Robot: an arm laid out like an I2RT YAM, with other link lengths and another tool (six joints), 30 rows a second.
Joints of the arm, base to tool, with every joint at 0 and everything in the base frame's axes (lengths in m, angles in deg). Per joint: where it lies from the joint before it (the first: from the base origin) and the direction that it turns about. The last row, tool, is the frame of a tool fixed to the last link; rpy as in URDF.
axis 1: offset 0 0 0.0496 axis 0 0 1
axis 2: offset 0.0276 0.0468 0.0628 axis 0 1 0
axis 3: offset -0.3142 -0.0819 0 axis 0 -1 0
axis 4: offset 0.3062 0.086 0.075 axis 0 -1 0
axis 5: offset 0.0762 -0.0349 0.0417 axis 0 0 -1
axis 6: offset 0.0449 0 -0.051 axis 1 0 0
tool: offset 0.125 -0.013 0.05 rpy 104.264 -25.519 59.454
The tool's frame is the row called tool.
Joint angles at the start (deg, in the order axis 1, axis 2, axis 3, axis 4, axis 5, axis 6):
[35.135 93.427 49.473 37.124 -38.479 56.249]
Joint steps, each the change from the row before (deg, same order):
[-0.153 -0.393 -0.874 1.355 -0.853 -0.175]
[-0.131 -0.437 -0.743 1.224 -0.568 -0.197]
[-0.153 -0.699 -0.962 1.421 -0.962 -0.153]
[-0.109 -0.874 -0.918 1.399 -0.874 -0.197]
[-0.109 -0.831 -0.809 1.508 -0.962 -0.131]
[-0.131 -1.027 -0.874 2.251 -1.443 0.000]
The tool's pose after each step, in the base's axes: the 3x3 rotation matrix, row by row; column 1 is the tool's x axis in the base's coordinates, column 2 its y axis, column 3 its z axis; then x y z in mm. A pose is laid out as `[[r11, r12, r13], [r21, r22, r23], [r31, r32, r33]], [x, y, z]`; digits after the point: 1 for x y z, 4 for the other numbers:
[[0.1245, 0.9637, 0.2362], [0.5139, -0.2662, 0.8155], [0.8488, 0.0199, -0.5284]], [404.1, 387.7, 248.4]
[[0.1069, 0.9653, 0.2381], [0.5071, -0.2589, 0.8221], [0.8552, 0.0328, -0.5172]], [401.0, 386.0, 251.1]
[[0.0839, 0.9682, 0.2357], [0.4982, -0.2456, 0.8315], [0.8630, 0.0477, -0.5030]], [395.9, 384.0, 255.0]
[[0.0579, 0.9702, 0.2355], [0.4876, -0.2333, 0.8413], [0.8711, 0.0661, -0.4866]], [390.3, 381.9, 260.7]
[[0.0298, 0.9717, 0.2343], [0.4751, -0.2200, 0.8520], [0.8794, 0.0859, -0.4683]], [384.6, 380.1, 267.3]
[[-0.0115, 0.9730, 0.2303], [0.4544, -0.2001, 0.8680], [0.8907, 0.1147, -0.4399]], [377.0, 378.1, 277.8]

